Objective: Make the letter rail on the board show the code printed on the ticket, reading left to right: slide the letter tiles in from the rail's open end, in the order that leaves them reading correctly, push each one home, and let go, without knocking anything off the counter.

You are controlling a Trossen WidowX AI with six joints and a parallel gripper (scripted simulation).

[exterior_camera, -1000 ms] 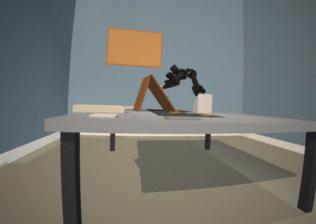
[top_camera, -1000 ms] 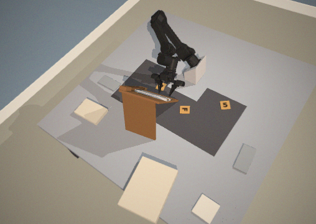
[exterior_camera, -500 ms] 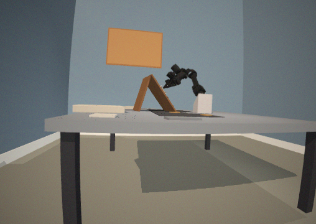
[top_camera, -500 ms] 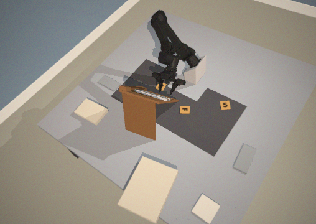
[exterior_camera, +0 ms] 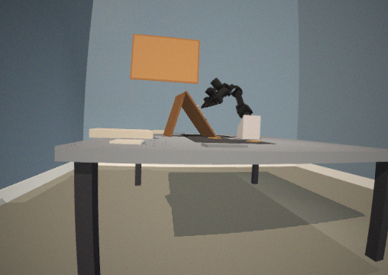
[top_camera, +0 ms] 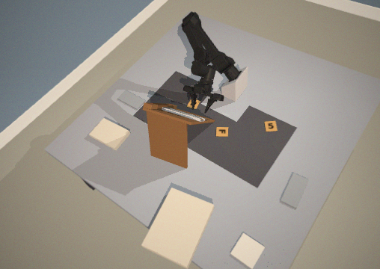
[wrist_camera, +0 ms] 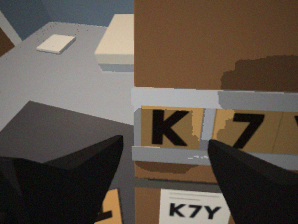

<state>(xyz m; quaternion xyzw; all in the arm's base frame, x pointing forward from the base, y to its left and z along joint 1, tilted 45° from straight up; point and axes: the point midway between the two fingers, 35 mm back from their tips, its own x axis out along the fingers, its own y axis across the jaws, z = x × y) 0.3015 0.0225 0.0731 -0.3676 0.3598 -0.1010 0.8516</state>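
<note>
The k tile is 30 mm ahead of my gripper tip and 20 mm below it. From my gripper tip the other things lie so: white ticket: 30 mm behind, 40 mm to the right, 110 mm below; f tile: 50 mm behind, 90 mm to the left, 190 mm below; y tile: 40 mm ahead, 130 mm to the right, 20 mm below.
</note>
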